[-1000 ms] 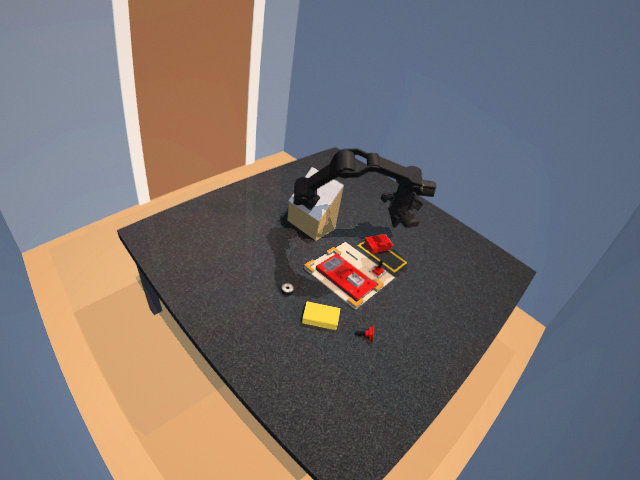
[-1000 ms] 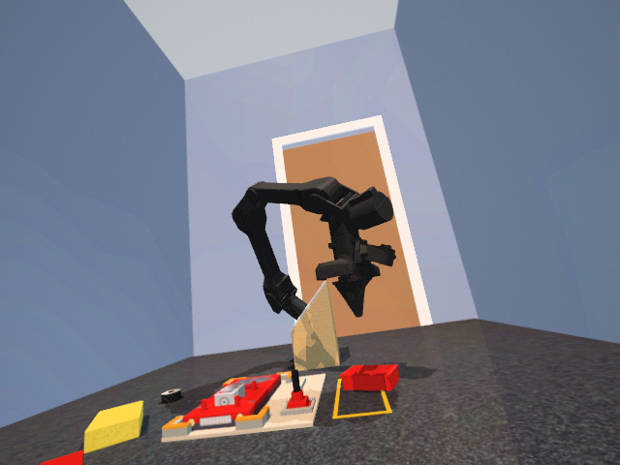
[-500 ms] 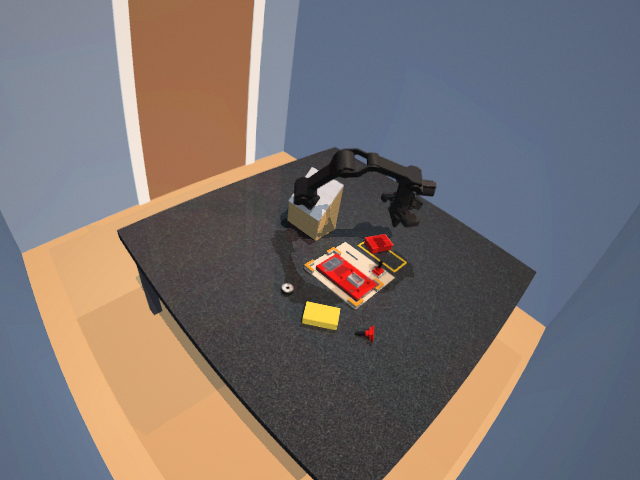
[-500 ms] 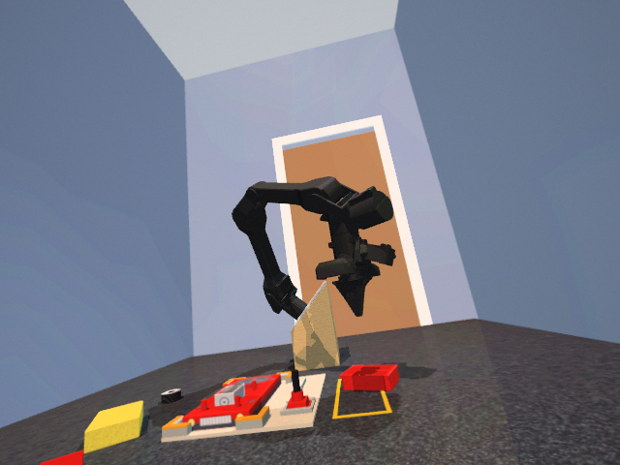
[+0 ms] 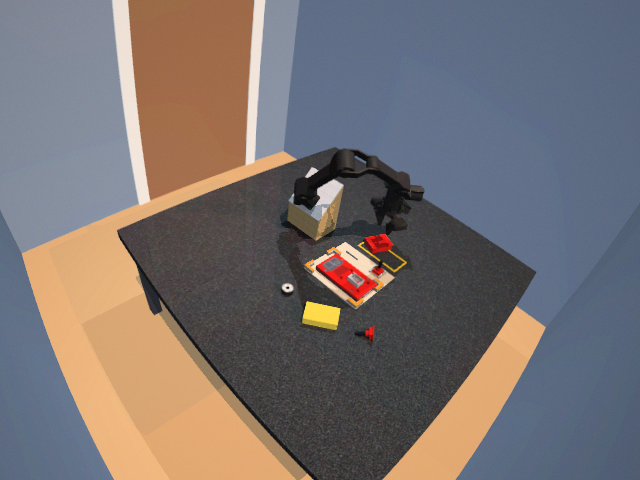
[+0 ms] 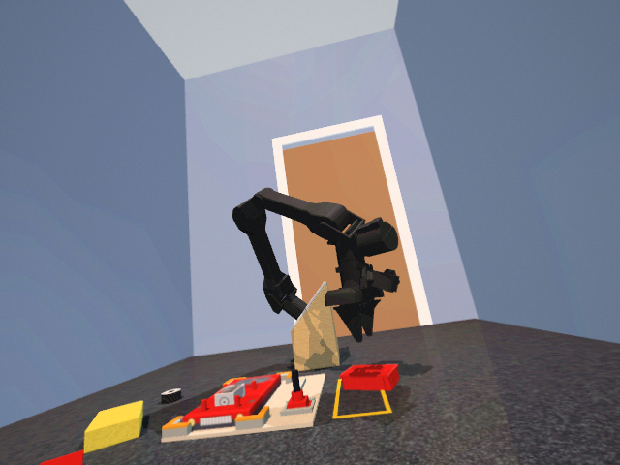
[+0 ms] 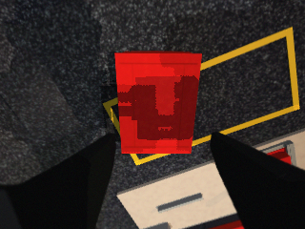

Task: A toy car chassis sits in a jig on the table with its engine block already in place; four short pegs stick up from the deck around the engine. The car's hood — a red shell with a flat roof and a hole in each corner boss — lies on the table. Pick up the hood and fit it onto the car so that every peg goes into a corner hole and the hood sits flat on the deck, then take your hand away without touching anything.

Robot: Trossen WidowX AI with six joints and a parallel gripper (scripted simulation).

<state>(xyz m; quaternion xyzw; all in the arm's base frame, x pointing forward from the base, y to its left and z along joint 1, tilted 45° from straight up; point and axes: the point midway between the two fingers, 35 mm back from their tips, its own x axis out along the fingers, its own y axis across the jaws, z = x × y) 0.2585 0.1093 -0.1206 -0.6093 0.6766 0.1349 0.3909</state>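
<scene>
The red hood is 7 cm below my gripper tip. Round my gripper tip: grey engine block: 24 cm to the right, 8 cm ahead, 6 cm below; small wheel: 45 cm to the right, 7 cm below, 4 cm behind; cream jig: 22 cm to the right, 7 cm below, 4 cm ahead.
</scene>
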